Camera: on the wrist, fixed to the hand. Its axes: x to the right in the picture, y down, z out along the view.
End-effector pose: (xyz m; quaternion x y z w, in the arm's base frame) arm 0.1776 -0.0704 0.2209 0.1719 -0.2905 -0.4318 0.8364
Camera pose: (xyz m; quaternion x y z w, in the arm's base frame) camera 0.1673 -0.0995 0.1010 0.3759 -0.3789 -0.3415 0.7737
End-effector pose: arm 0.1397 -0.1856 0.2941 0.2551 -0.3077 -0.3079 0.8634
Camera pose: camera 0.1523 -0.2092 0.1732 0.4617 -0.3651 -0.2161 0.7790
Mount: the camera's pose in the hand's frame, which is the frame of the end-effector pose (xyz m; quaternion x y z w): -0.0212 -0.0875 -0.0850 0.2458 0.0115 0.0044 0.9692
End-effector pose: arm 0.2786 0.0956 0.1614 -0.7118 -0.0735 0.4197 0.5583
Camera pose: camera 0.3547 0.0531 0.2493 -0.5578 0.0415 0.4191 0.7151
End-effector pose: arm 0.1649 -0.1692 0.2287 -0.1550 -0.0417 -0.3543 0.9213
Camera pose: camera 0.0880 -0.2438 0.1665 0.0801 -0.1162 -0.3309 0.9331
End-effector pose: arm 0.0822 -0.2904 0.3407 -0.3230 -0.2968 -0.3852 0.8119
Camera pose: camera 0.0193 -0.3885 0.2988 -0.1104 -0.3716 -0.3005 0.8714
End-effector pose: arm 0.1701 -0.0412 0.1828 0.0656 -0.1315 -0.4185 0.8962
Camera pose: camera 0.1176 -0.0804 0.0777 0.2881 -0.2203 -0.3686 0.8559
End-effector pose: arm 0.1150 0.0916 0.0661 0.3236 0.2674 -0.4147 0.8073
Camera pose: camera 0.0165 0.1263 -0.0004 0.5181 0.1651 -0.4604 0.7017
